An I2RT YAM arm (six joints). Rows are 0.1 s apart.
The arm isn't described. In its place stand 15 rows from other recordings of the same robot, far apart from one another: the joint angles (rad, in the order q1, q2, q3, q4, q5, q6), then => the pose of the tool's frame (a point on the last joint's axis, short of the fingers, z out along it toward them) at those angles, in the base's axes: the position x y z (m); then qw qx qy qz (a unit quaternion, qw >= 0).
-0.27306 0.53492 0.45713 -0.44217 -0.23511 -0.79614 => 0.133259, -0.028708, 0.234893, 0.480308, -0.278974, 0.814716, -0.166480
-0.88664 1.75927 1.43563 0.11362 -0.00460 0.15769 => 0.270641, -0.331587, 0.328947, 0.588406, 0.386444, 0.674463, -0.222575
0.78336 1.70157 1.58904 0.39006 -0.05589 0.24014 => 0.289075, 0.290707, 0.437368, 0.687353, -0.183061, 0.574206, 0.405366
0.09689 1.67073 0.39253 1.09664 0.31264 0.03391 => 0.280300, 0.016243, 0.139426, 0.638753, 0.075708, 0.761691, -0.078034
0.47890 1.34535 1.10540 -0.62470 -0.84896 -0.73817 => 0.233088, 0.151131, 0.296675, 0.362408, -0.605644, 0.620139, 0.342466
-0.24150 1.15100 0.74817 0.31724 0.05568 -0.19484 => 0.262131, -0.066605, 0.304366, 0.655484, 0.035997, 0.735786, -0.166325
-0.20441 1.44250 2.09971 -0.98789 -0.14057 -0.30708 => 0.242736, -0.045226, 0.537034, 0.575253, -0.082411, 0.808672, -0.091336
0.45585 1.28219 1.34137 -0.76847 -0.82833 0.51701 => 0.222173, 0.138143, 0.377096, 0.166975, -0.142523, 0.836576, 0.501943
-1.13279 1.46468 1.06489 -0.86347 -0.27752 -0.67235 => 0.124976, -0.243849, 0.232766, 0.201272, 0.202706, 0.957715, -0.034377
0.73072 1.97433 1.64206 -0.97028 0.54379 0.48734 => 0.312049, 0.254930, 0.232370, 0.257904, -0.080234, 0.951912, -0.144605
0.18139 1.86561 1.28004 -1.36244 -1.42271 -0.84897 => 0.293507, 0.089629, 0.207029, 0.075920, -0.260067, 0.707779, 0.652419
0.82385 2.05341 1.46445 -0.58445 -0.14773 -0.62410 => 0.282753, 0.313092, 0.160442, 0.188656, -0.658479, 0.722788, 0.091613
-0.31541 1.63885 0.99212 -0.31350 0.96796 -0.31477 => 0.298568, -0.128270, 0.199975, 0.115414, 0.140124, 0.844178, -0.504390
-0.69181 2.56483 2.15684 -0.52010 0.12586 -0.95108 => 0.424944, -0.357819, 0.127825, 0.171035, -0.102715, 0.941553, -0.271431
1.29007 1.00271 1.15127 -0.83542 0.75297 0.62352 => 0.075667, 0.174557, 0.368242, 0.500795, -0.126395, 0.845794, 0.133644
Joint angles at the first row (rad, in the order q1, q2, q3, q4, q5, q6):
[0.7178 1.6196 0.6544 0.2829 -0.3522 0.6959]
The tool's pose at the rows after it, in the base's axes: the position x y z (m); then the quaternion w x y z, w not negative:
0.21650, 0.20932, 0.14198, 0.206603, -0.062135, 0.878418, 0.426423
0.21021, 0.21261, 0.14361, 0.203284, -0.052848, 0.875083, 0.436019
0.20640, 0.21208, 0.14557, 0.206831, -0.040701, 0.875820, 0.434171
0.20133, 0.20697, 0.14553, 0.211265, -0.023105, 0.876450, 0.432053
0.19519, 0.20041, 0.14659, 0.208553, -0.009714, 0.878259, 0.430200
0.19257, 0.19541, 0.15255, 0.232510, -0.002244, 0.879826, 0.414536
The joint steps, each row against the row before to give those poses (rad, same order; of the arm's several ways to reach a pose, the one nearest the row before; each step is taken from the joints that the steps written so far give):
[0.0064 -0.0107 -0.0346 0.0698 -0.0322 0.0828]
[0.0234 -0.0128 -0.0142 0.0229 0.0110 0.0434]
[0.0105 -0.0192 -0.0112 -0.0013 0.0268 0.0254]
[0.0023 -0.0284 -0.0303 0.0084 0.0269 0.0296]
[-0.0005 -0.0401 -0.0296 -0.0152 0.0107 0.0234]
[0.0006 -0.0460 -0.0097 -0.0315 0.0578 -0.0124]

